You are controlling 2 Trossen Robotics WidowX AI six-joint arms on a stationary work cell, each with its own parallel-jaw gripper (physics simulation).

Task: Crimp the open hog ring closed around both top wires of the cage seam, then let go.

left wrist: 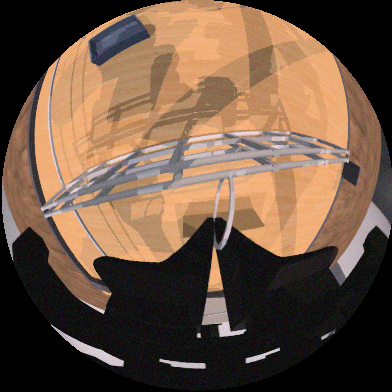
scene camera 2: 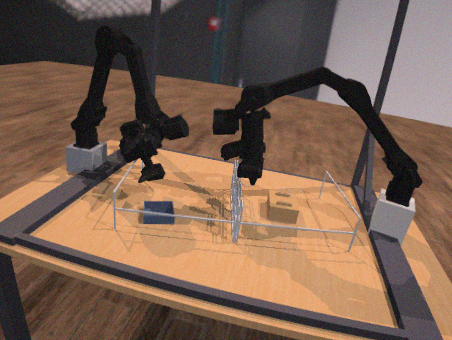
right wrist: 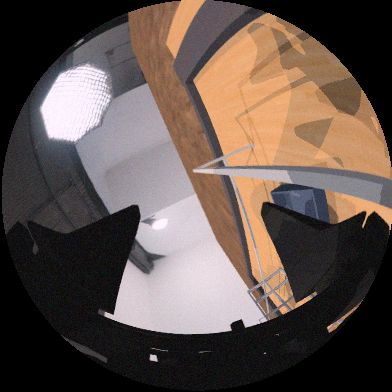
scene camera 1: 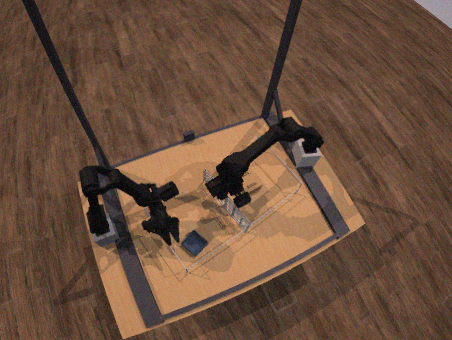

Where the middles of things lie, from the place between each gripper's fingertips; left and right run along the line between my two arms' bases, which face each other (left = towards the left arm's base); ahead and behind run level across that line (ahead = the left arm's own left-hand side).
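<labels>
From my left hand, the top wire [left wrist: 218,158] is 10 mm above, 20 mm ahead and 40 mm to the right. The dark blue tray [left wrist: 99,54] sits 80 mm below that same left hand, 130 mm ahead of it and 230 mm to the right of it, and the tan block [scene camera 2: 283,207] is 60 mm below my left hand, 40 mm behind it and 100 mm to the left of it.
If you count from my right hand instead, the tan block is 100 mm below, 170 mm behind and 400 mm to the left, while the top wire is 20 mm below, 120 mm behind and 270 mm to the left. As for the dark blue tray, it's 110 mm below my right hand and 80 mm to the left of it.
</labels>
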